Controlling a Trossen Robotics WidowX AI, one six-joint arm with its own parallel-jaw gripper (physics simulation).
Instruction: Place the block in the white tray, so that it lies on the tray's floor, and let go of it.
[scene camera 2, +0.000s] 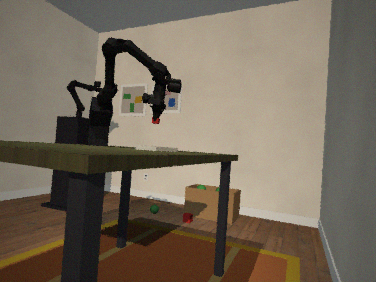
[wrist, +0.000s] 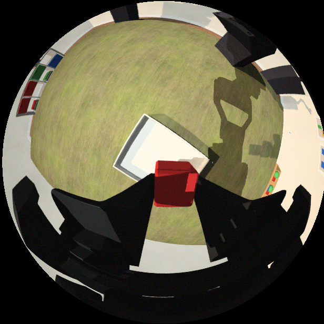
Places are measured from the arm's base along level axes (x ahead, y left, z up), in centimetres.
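Pixels of known places: gripper, fingertip midpoint: (scene camera 2: 155, 121); arm's base, link origin: (scene camera 2: 102, 104).
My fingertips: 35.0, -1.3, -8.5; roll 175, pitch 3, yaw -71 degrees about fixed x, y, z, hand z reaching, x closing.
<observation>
For each thing: its top centre in the pictures, then the offset to it from my fingertips, as dx, dy, dz. "pt": a spot on its surface instead. Level surfaces: height alone.
- red block, top centre: (scene camera 2: 156, 117) +0.3, +0.1, +1.7
- white tray, surface spot: (scene camera 2: 166, 149) pt +8.4, -1.9, -13.7
- green table, surface height: dz -14.9
The red block (scene camera 2: 156, 121) (wrist: 173, 184) is held between the two fingertips of my gripper (scene camera 2: 156, 118) (wrist: 173, 178), which is shut on it. In the scene view the block hangs well above the table top. The white tray (scene camera 2: 166, 149) (wrist: 129, 141) lies on the table; in the scene view it shows as a thin pale strip at the table's far edge, below the block. In the wrist view the block covers the tray's near right part, and the rest of the tray's floor shows beyond it.
The green table (scene camera 2: 90, 156) (wrist: 100, 85) carries the tray. On the room's floor stand a brown box (scene camera 2: 210, 204) with green balls in it, a green ball (scene camera 2: 154, 209) and a red cube (scene camera 2: 187, 217). Another small dark arm (scene camera 2: 75, 90) stands at the left back.
</observation>
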